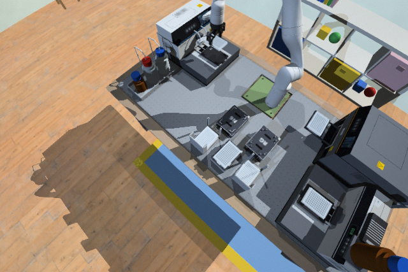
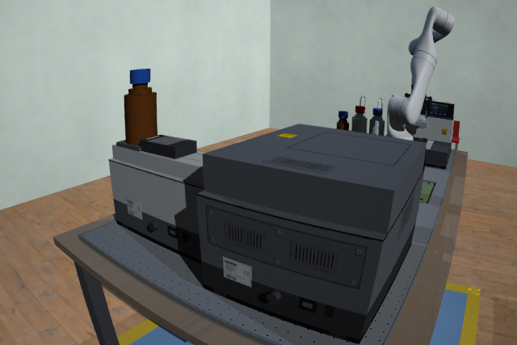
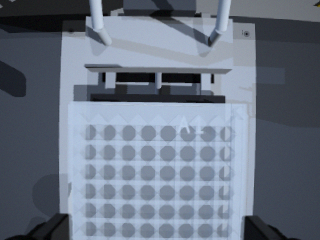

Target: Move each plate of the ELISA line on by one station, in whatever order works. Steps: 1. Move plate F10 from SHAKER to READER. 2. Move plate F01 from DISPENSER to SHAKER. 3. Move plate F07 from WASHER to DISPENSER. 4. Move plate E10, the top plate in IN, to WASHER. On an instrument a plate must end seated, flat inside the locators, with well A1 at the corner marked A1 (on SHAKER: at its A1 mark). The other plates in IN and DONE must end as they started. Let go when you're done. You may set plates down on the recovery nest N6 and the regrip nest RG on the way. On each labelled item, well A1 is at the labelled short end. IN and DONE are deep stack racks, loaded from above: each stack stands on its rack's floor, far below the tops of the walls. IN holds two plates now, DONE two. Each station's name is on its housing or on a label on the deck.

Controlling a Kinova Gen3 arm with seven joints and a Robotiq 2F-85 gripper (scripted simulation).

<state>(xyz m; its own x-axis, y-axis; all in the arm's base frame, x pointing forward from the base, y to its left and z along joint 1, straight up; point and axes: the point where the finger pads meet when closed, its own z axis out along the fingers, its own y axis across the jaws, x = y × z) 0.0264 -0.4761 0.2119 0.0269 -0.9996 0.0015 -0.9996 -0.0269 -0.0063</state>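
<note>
My gripper is now 30 mm past the A1 mark, 50 mm to the left of it and 120 mm above it. From my hand the other things lie so: washer: 10 mm ahead, 250 mm to the right, 110 mm below; tall brown bottle: 450 mm ahead, 1140 mm to the left, 80 mm above.
</note>
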